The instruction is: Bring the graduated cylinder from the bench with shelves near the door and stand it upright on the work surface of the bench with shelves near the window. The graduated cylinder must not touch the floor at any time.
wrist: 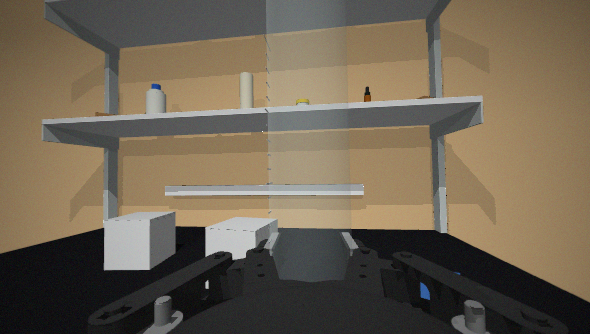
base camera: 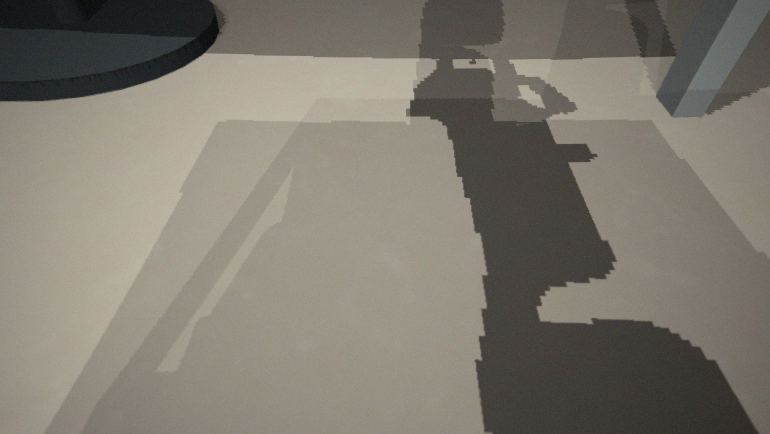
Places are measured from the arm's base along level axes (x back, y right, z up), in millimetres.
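Where they show: gripper, fingertip midpoint: [wrist: 310, 245].
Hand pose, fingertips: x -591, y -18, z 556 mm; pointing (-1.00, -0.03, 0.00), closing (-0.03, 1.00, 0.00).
Each offset is from my fingertips to the centre of the thing. "pt": to the spot under its first point. Level surfaces: height alone.
The graduated cylinder {dx +44, dy +1, dz +80 mm} [wrist: 308, 150] is a clear, see-through tube with small graduation marks along its left side. It stands upright in the wrist view, from between the fingertips up past the top edge. My gripper [wrist: 310, 245] is shut on it. The black work surface {dz -191 mm} [wrist: 400, 245] of the bench with shelves lies below and beyond the gripper. The cylinder's lower end is hidden by the gripper, so I cannot tell whether it touches the surface. Neither the gripper nor the cylinder shows in the base camera view.
Two white boxes {dx -432, dy -492, dz -126 mm} [wrist: 127, 244] {dx -344, dy -163, dz -126 mm} [wrist: 231, 240] stand left on the bench. A blue object {dx -307, dy +234, dz -171 mm} [wrist: 425, 290] shows behind the right finger. A shelf {dz +247 mm} [wrist: 200, 125] with bottles crosses above. In the base view, a dark round base {dx -341, dy -520, dz -938 mm} [base camera: 107, 59] is upper left, a grey leg {pt dx -76, dy +426, dz -870 mm} [base camera: 706, 59] upper right.
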